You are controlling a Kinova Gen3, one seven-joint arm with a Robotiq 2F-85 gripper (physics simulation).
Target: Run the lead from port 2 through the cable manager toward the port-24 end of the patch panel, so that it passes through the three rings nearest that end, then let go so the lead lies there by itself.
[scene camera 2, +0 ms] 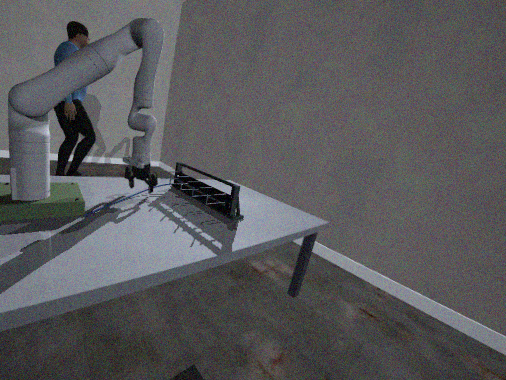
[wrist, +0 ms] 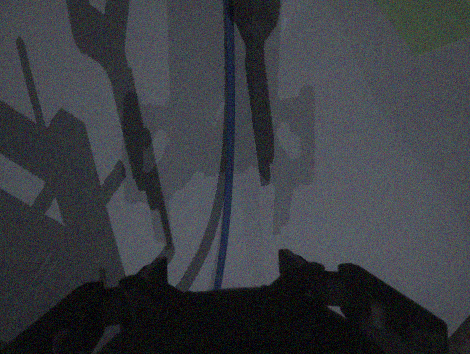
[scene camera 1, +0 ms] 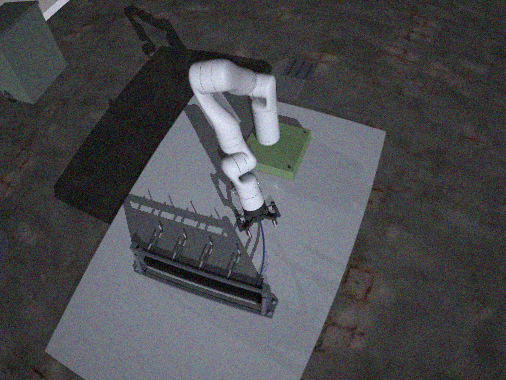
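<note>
The blue lead leaves the right end of the patch panel in scene camera 1 and runs back towards the robot's base. Wire rings of the cable manager stick out from the panel's robot-facing side. The visible lead runs outside the rings to the left of it in scene camera 1. My gripper is wide open above the table, on the robot side of the panel. In the wrist view the lead passes between the open fingers, touching neither; its height relative to the fingertips is unclear.
The arm's base stands on a green block on the pale table. Shadows of the arm and panel cross the table. A person stands behind the arm in scene camera 2. A grey-green cabinet is at the upper left.
</note>
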